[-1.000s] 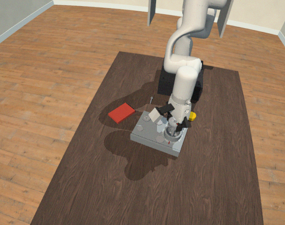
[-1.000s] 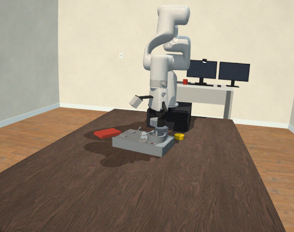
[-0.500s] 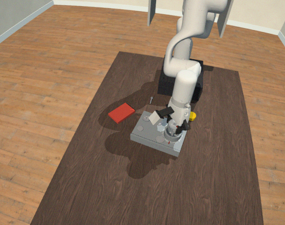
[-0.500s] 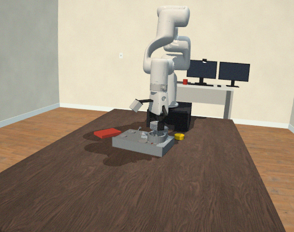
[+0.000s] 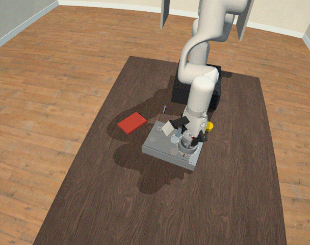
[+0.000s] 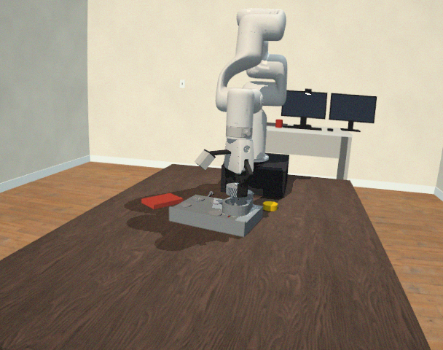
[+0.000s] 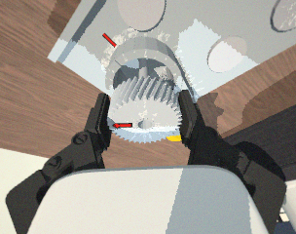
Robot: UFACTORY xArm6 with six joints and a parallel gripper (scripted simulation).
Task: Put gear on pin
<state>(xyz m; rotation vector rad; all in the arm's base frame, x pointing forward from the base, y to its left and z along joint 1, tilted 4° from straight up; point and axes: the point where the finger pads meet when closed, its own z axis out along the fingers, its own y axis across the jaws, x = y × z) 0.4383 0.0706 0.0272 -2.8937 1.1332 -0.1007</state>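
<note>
Now: the gear right at my hand. Also, from my hand: yellow disc 180 mm behind, 70 mm to the left, 100 mm below; screw 220 mm behind, 170 mm to the right, 100 mm below; flat red block 60 mm behind, 290 mm to the right, 100 mm below.
</note>
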